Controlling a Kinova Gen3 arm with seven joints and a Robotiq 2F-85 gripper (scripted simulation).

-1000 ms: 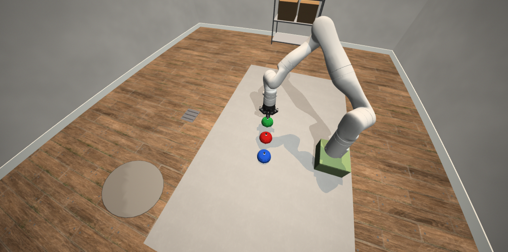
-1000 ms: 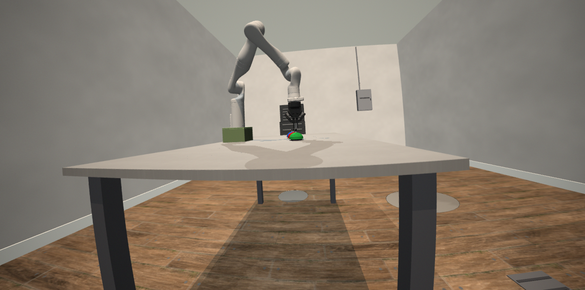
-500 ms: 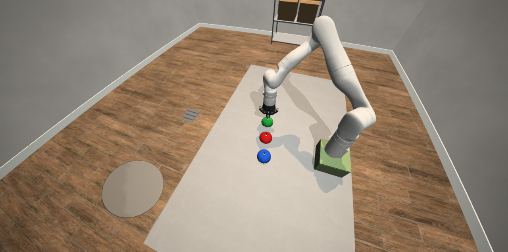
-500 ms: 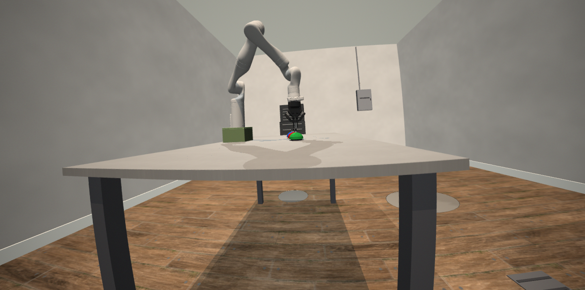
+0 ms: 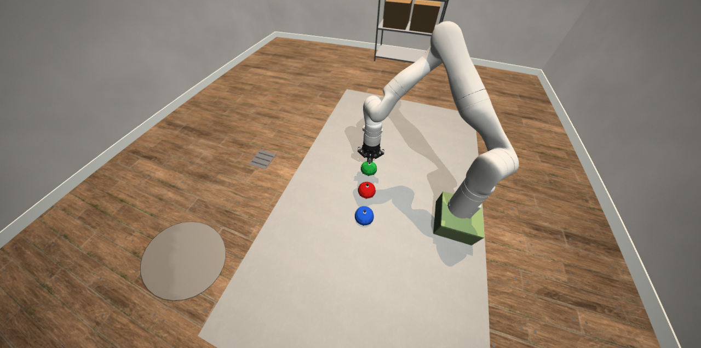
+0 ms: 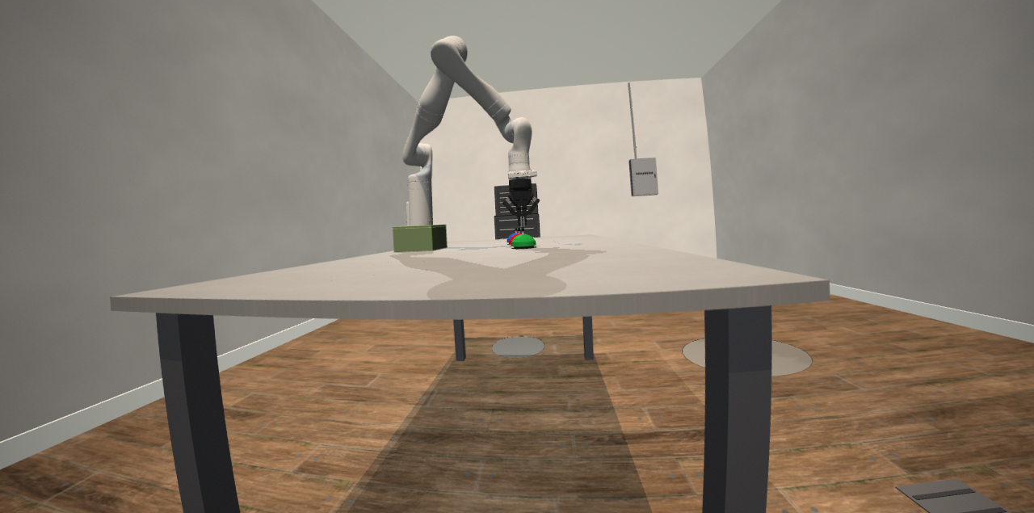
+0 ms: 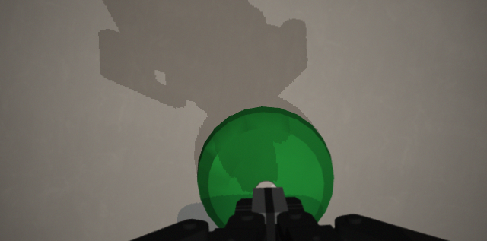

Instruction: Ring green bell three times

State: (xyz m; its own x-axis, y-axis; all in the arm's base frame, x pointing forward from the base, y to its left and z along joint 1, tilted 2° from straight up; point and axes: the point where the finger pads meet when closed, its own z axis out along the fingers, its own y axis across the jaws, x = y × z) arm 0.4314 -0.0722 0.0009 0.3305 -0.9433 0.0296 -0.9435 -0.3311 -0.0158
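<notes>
The green bell lies 5 cm below my hand. Also, from my hand: red bell 4 cm behind, 12 cm to the left, 5 cm below; blue bell 8 cm behind, 24 cm to the left, 5 cm below.
</notes>
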